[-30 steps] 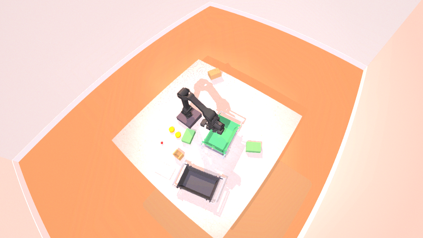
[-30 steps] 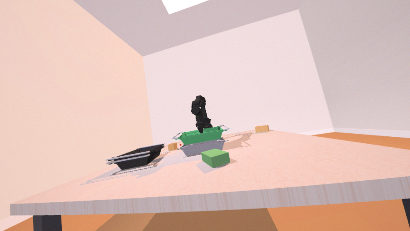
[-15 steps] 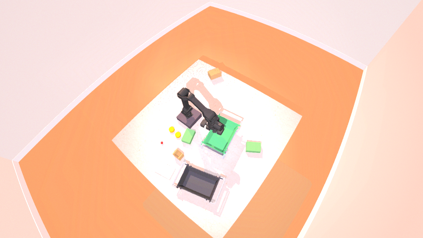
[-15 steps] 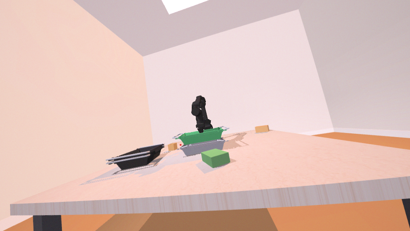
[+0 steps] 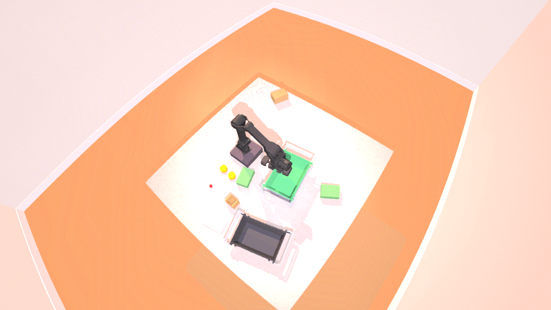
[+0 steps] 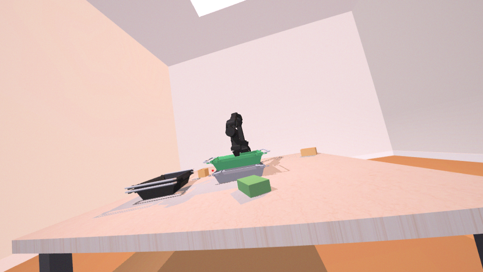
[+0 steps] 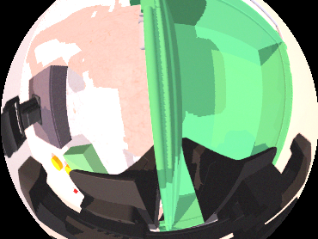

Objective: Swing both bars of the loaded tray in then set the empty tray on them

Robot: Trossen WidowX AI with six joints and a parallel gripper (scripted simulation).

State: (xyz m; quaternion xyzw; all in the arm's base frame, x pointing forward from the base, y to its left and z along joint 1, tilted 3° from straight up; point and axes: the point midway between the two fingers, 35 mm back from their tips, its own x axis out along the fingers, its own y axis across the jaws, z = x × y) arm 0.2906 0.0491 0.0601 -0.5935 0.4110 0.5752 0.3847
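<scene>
The green tray lies 7 cm ahead of my gripper tip, 3 cm to the left of it and 3 cm above it. From my gripper tip the other things lie so: red block: 38 cm to the right, 24 cm behind, 8 cm below.
</scene>
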